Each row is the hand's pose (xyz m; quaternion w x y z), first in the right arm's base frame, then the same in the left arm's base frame.
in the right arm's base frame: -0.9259 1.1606 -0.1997 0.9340 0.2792 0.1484 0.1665
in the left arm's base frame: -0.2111 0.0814 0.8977 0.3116 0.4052 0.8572 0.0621
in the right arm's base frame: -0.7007 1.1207 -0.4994 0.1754 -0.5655 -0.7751 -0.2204
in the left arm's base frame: -0.5738 0.1106 0.7990 0.8488 -0.3123 -0.3488 0.2457
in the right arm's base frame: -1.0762 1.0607 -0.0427 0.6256 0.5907 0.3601 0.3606
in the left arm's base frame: -0.0158 -0.0551 0.9189 0.1109 -0.6422 -0.7509 0.1071
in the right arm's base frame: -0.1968 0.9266 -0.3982 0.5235 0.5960 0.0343 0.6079
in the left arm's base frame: -0.6730 0.1815 0.2634 0.0492 0.8883 0.4542 -0.0478
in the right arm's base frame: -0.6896 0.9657 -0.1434 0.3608 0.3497 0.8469 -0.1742
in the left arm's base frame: -0.2549 0.0242 0.5947 0.5088 0.0507 -0.8413 0.1751
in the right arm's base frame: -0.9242 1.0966 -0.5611 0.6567 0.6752 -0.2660 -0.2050
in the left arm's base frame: -0.5513 -0.0202 0.9907 0.5011 0.3538 0.5417 -0.5746
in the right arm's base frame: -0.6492 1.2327 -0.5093 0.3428 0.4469 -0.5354 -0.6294
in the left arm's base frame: -0.5957 0.2315 0.8131 0.6625 -0.1109 0.1680 -0.7215
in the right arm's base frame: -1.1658 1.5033 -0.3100 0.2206 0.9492 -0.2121 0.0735
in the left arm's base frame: -0.2083 0.2603 1.2915 0.1266 0.6475 0.2269 -0.7164
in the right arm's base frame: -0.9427 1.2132 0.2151 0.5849 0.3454 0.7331 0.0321
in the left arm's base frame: 0.1837 0.1728 0.7932 0.3335 -0.1695 -0.9267 0.0364
